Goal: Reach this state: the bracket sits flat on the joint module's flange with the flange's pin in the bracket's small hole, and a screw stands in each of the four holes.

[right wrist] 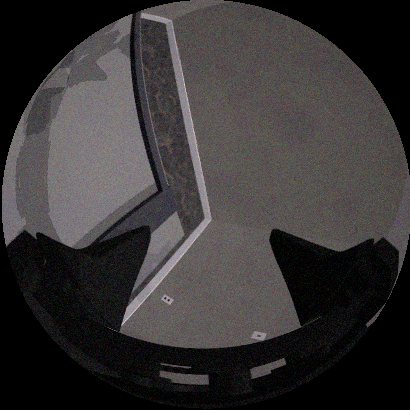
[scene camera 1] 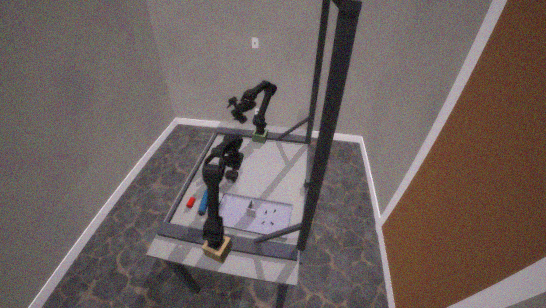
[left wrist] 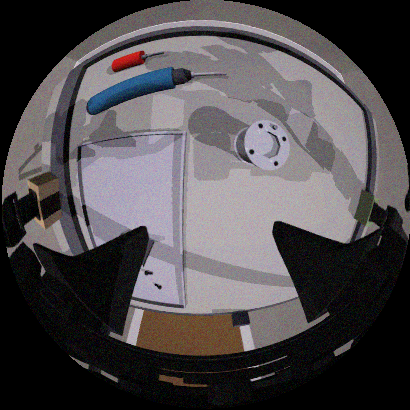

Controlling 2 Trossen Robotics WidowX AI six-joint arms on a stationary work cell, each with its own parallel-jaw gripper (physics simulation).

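Seen in the pictures: left gripper, fingertip midpoint: [left wrist: 211,231]; right gripper, fingertip midpoint: [right wrist: 212,234] [scene camera 1: 230,113]; left arm's base at its link origin: [scene camera 1: 216,242] [left wrist: 33,203]; right arm's base at its link origin: [scene camera 1: 260,132] [left wrist: 372,211].
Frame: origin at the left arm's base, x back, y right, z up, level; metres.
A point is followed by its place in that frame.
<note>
The joint module [left wrist: 256,142] @[z -0.038, x -0.420, y -0.172 m] stands on the table with its pale round flange facing up; the flange shows several dark holes and a small pin near its top edge in the left wrist view. The bracket [scene camera 1: 251,209] @[z -0.017, x -0.248, y 0.062 m] sits on the tray [scene camera 1: 233,211] @[z -0.087, x -0.237, y -0.049 m] [left wrist: 132,175] @[z -0.087, x -0.260, y -0.083 m]; the left finger mostly hides it in the left wrist view. Four black screws lie beside it, among them one screw [scene camera 1: 273,211] @[z -0.081, x -0.325, y 0.164 m] [left wrist: 158,286] @[z -0.080, x -0.332, y 0.163 m]. My left gripper [scene camera 1: 232,176] @[z 0.049, x -0.378, y -0.094 m] [left wrist: 211,231] @[z 0.049, x -0.378, y -0.094 m] is open and empty above the table; in scene camera 1 it hides the module. My right gripper [scene camera 1: 234,111] @[z 0.159, x -0.797, y -0.368 m] [right wrist: 212,234] @[z 0.159, x -0.797, y -0.368 m] is open and empty, raised high at the back.
A blue power driver [scene camera 1: 203,203] @[z -0.050, x -0.193, y -0.215 m] [left wrist: 132,90] @[z -0.057, x -0.236, y -0.218 m] and a red screwdriver [scene camera 1: 191,202] @[z -0.062, x -0.175, y -0.291 m] [left wrist: 128,61] @[z -0.063, x -0.190, y -0.290 m] lie left of the tray in scene camera 1. A dark upright post [scene camera 1: 332,100] @[z 0.726, x -0.161, y 0.365 m] with slanted braces stands along the table's right side. A dark raised rim borders the table.
</note>
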